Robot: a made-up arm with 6 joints.
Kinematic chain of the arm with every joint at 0, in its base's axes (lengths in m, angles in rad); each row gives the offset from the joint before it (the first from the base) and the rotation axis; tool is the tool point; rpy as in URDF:
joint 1: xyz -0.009 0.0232 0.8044 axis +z
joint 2: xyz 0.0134 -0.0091 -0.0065 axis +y
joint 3: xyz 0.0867 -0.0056 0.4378 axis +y
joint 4: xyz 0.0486 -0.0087 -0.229 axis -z
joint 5: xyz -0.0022 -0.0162 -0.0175 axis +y
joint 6: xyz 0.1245 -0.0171 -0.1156 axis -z
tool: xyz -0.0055 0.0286 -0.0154 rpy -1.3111 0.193 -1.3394
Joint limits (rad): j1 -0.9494..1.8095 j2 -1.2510..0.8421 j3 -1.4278..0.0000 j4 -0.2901..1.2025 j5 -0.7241..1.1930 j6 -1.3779..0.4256
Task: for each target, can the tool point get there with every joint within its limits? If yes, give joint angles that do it. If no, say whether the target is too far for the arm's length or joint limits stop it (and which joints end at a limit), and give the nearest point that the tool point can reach.
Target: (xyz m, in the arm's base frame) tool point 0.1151 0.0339 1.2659
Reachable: yes | joints 0.9907 -0.9782 -0.6371 0.6773 0.0600 0.1716
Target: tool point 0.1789 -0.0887 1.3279
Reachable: yes | joints -0.2274 -0.6450 -1.0386 0.4296 0.3108 -1.0859
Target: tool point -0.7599 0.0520 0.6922
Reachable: no: joint limits stop it (at a limit: joint 1, joint 2, joint 3, joint 4, joint 5, joint 6) | nearest point -0.2053 -0.0134 0.9994 | short by 0.637 m
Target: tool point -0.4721 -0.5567 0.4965
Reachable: no: joint limits stop it (at a limit: joint 1, joint 2, joint 4, joint 6) | nearest point 0.0061 -0.3121 0.7110 | short by 0.578 m
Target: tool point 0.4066 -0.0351 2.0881
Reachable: no: too far | nearest point 0.2266 -0.0098 1.5106 | short by 0.605 m
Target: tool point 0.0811 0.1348 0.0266
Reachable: no: joint limits stop it (at a limit: joint 2, joint 6) | nearest point 0.1735 0.2493 0.6019 | short by 0.594 m
